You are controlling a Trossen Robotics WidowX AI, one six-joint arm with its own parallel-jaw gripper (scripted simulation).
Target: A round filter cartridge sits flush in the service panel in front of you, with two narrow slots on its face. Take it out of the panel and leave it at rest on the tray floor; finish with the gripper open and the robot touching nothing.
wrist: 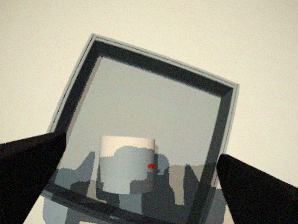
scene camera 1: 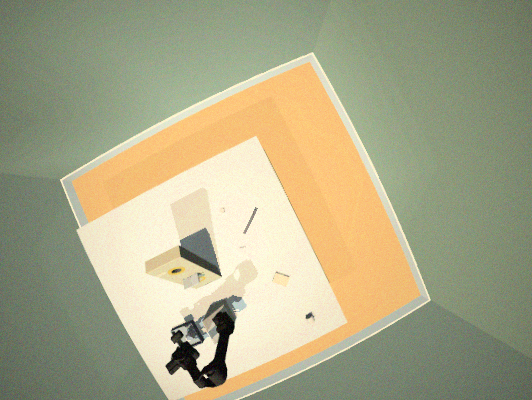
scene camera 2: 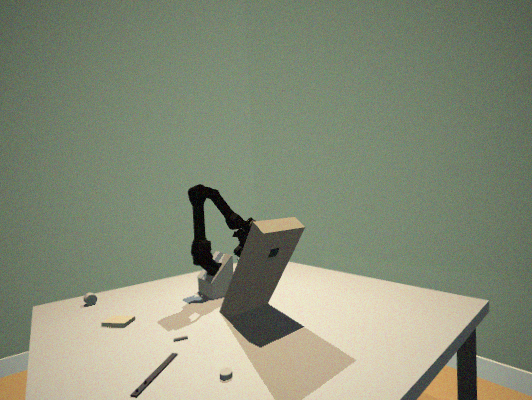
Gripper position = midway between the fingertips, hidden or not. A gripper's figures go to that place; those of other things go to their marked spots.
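A dark-rimmed tray (wrist: 116, 89) is 0.18 m from the lens, while a round filter cartridge (wrist: 126, 166) is 0.13 m from the lens. The gripper (wrist: 144, 152) is 0.10 m from the lens. The marked spots on the dark-rimmed tray and the round filter cartridge are 0.08 m apart.
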